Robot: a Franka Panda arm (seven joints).
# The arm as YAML. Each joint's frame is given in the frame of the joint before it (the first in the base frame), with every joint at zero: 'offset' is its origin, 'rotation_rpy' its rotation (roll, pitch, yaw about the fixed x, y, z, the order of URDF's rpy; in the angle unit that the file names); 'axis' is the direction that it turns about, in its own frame. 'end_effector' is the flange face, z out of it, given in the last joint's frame.
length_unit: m
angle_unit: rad
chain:
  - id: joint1
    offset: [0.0, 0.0, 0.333]
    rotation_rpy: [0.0, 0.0, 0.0]
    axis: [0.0, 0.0, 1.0]
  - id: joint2
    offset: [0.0, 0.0, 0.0]
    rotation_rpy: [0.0, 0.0, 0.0]
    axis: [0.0, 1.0, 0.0]
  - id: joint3
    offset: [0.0, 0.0, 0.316]
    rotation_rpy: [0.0, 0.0, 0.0]
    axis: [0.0, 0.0, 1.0]
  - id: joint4
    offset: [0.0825, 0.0, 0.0]
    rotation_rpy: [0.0, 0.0, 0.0]
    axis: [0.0, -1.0, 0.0]
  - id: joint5
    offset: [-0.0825, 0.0, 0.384]
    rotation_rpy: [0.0, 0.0, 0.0]
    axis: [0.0, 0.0, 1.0]
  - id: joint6
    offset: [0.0, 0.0, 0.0]
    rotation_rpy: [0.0, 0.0, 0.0]
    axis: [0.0, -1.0, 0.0]
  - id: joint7
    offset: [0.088, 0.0, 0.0]
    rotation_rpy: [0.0, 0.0, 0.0]
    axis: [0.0, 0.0, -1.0]
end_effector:
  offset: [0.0, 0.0, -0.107]
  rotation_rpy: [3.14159, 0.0, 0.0]
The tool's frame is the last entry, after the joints.
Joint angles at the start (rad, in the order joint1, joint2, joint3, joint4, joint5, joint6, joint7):
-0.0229, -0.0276, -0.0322, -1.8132, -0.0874, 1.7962, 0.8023
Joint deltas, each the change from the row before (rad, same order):
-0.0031, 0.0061, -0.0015, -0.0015, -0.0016, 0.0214, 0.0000
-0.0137, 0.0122, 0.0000, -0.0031, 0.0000, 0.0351, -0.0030
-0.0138, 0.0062, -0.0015, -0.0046, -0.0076, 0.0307, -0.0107
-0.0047, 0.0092, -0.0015, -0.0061, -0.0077, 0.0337, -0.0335
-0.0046, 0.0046, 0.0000, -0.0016, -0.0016, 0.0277, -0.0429
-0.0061, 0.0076, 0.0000, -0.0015, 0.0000, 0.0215, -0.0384
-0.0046, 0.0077, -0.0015, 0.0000, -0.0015, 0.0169, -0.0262
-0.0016, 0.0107, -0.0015, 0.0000, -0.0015, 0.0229, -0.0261
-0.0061, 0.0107, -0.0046, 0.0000, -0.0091, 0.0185, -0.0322
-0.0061, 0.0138, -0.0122, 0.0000, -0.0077, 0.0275, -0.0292
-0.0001, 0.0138, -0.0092, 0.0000, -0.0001, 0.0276, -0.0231
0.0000, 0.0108, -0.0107, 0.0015, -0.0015, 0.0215, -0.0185
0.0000, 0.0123, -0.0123, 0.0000, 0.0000, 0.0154, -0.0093
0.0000, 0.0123, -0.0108, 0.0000, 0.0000, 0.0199, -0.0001
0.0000, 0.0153, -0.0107, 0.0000, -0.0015, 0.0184, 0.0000
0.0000, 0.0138, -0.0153, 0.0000, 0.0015, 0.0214, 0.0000
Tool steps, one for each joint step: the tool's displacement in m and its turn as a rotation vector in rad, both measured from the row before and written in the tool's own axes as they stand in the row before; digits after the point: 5 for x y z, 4 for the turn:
0.00394, -0.00073, 0.00243, 0.0085, 0.0105, 0.0036
0.00873, 0.00095, 0.00590, 0.0131, 0.0134, 0.0093
0.00858, 0.00367, 0.00375, 0.0076, 0.0187, 0.0013
0.00515, -0.00054, 0.00556, 0.0070, 0.0181, -0.0313
0.00399, -0.00048, 0.00124, 0.0127, 0.0169, -0.0395
0.00411, 0.00038, 0.00364, 0.0071, 0.0095, -0.0333
0.00396, 0.00087, 0.00343, 0.0036, 0.0081, -0.0216
0.00358, -0.00117, 0.00456, 0.0057, 0.0106, -0.0248
0.00572, 0.00339, 0.00544, -0.0043, 0.0111, -0.0268
0.00849, 0.00652, 0.00705, -0.0022, 0.0153, -0.0165
0.00539, 0.00177, 0.00658, 0.0048, 0.0121, -0.0159
0.00529, 0.00333, 0.00472, 0.0019, 0.0116, -0.0102
0.00456, 0.00452, 0.00701, -0.0022, 0.0032, 0.0008
0.00447, 0.00356, 0.00653, 0.0002, 0.0072, 0.0085
0.00416, 0.00342, 0.00854, -0.0034, 0.0041, 0.0072
0.00536, 0.00583, 0.00763, -0.0009, 0.0072, 0.0132

